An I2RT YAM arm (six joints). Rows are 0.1 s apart.
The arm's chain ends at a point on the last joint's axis. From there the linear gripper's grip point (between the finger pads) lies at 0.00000 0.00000 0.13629 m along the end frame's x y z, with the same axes.
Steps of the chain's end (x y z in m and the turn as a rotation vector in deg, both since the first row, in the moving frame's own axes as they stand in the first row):
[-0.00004 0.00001 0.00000 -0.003 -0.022 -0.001]
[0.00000 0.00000 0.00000 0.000 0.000 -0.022]
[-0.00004 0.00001 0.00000 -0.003 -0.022 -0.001]
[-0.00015 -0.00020 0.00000 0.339 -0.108 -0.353]
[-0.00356 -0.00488 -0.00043 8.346 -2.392 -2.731]
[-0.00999 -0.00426 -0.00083 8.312 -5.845 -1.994]
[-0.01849 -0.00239 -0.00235 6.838 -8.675 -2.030]
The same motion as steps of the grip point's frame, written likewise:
[-0.00009 0.00002 0.00000 -0.003 -0.022 -0.001]
[0.00000 0.00000 0.00000 0.000 0.000 -0.022]
[-0.00009 0.00002 0.00000 -0.003 -0.022 -0.001]
[-0.00041 -0.00101 0.00000 0.339 -0.108 -0.353]
[-0.00970 -0.02451 -0.00199 8.346 -2.392 -2.731]
[-0.02416 -0.02368 -0.00297 8.312 -5.845 -1.994]
[-0.03928 -0.01819 -0.00487 6.838 -8.675 -2.030]

